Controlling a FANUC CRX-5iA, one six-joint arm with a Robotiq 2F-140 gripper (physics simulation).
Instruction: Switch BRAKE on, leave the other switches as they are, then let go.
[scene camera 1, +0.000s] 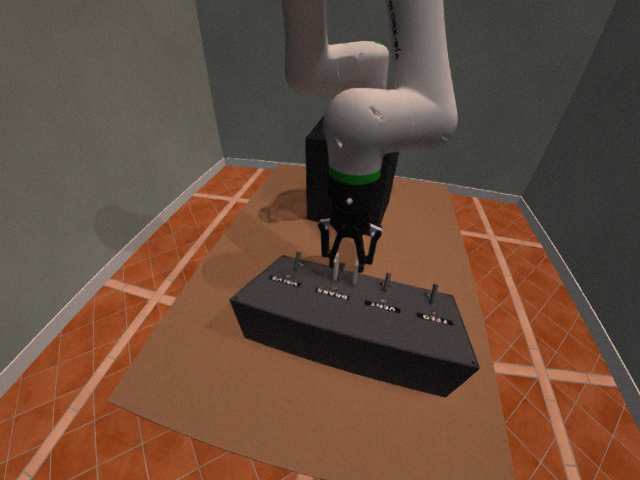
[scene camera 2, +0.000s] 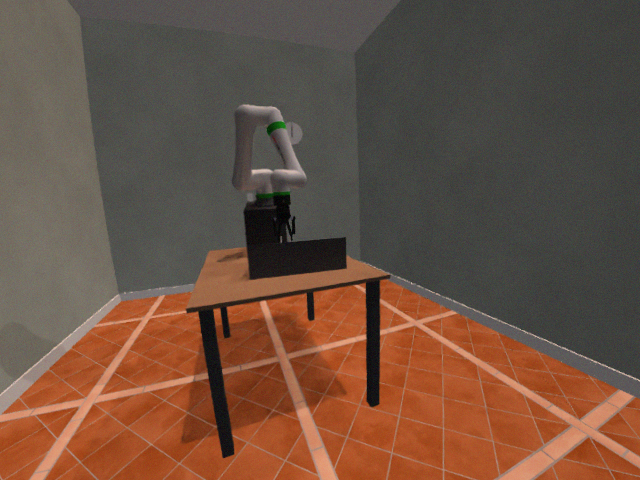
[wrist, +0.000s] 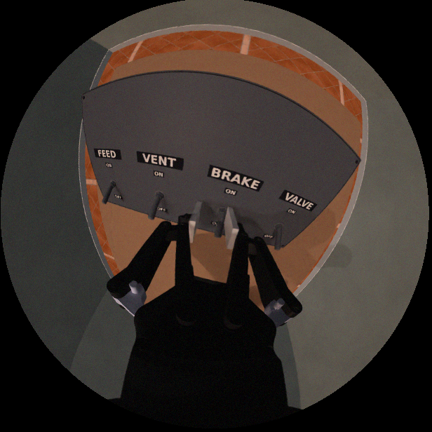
Note:
In view: my gripper (scene camera 1: 345, 277) and a dark switch box (scene camera 1: 400, 336).
My gripper also shows in the wrist view (wrist: 212, 212). The dark switch box shows as well in scene camera 2 (scene camera 2: 290, 258) and in the wrist view (wrist: 184, 135).

